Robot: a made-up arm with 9 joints. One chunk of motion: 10 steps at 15 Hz.
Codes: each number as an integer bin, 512 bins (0 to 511) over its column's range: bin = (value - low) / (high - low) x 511, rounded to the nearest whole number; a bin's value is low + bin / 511 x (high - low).
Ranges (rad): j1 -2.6..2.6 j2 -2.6..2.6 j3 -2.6..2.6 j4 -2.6..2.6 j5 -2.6..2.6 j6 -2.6..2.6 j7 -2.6..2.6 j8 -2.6..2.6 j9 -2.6..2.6
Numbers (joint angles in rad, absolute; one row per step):
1: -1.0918 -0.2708 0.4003 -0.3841 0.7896 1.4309 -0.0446 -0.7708 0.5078
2: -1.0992 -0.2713 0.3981 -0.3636 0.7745 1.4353 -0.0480 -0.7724 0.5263
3: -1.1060 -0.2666 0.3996 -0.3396 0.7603 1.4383 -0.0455 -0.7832 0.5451
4: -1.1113 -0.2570 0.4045 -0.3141 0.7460 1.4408 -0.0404 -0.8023 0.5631
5: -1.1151 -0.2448 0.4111 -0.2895 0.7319 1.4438 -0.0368 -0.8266 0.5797
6: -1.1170 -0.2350 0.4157 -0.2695 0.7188 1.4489 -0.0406 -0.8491 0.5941
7: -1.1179 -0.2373 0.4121 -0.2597 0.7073 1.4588 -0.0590 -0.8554 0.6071
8: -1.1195 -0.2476 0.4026 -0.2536 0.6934 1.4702 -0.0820 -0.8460 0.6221
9: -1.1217 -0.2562 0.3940 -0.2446 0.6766 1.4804 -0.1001 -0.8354 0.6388
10: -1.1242 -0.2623 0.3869 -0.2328 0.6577 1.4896 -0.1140 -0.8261 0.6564
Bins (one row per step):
1: 148 229 295 218 333 396 251 180 305
2: 147 229 295 220 332 397 251 180 307
3: 147 229 295 222 330 397 251 179 309
4: 146 230 295 225 329 397 252 177 311
5: 146 231 296 227 327 397 252 174 312
6: 146 232 296 229 326 398 252 172 314
7: 146 232 296 230 325 399 250 171 315
8: 145 231 295 231 324 400 247 172 317
9: 145 230 294 231 322 401 246 173 318
10: 145 230 294 233 320 402 244 174 320

